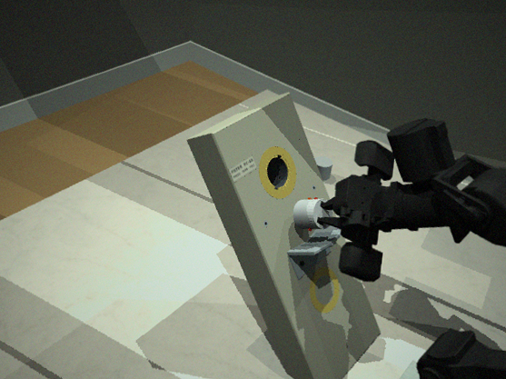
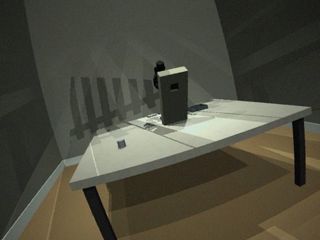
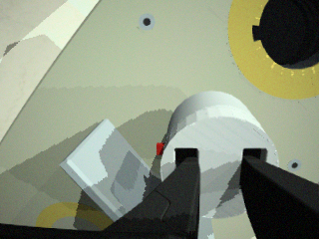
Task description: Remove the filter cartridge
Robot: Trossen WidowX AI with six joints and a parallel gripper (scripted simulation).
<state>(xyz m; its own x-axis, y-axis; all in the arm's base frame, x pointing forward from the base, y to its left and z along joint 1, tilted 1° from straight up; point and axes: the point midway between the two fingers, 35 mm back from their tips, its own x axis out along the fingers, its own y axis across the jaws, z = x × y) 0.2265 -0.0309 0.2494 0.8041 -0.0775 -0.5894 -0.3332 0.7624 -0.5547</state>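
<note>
My gripper tip is now 10 mm short of the round grey filter cartridge and 10 mm above it. The rest, counted from my gripper tip: grey bracket: 70 mm below; then tray: 290 mm behind, 320 mm to the left, 250 mm below.
</note>
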